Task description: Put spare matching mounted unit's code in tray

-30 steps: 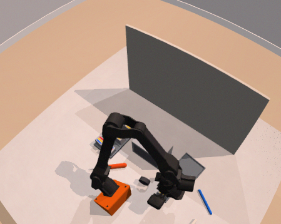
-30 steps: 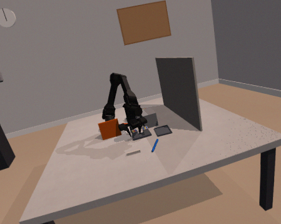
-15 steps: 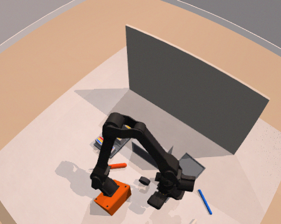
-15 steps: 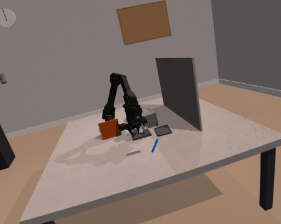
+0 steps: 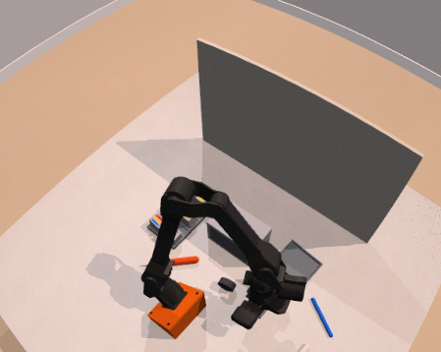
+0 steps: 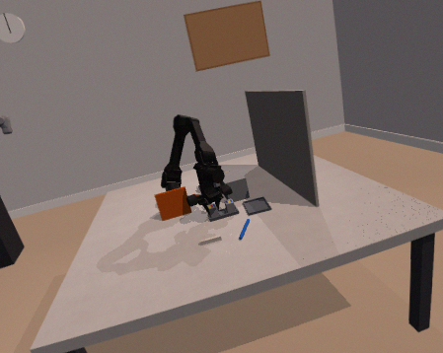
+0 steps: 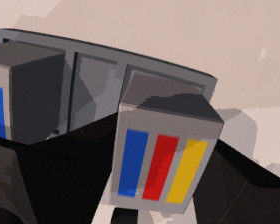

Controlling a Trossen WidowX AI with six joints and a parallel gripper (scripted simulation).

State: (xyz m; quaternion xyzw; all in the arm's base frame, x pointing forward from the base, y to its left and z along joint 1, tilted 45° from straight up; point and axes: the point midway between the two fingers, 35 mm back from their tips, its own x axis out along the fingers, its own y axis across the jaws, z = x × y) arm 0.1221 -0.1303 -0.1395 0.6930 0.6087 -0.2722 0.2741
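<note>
Right now the rack is 40 mm ahead of my gripper tip, 10 mm to the right of it and 10 mm below it. From my gripper tip the other things lie so: small black puck: 10 mm ahead, 110 mm to the left, 10 mm above; tray: 180 mm ahead, 40 mm to the right, 10 mm below; blue pen: 60 mm ahead, 190 mm to the right, 10 mm below.
</note>
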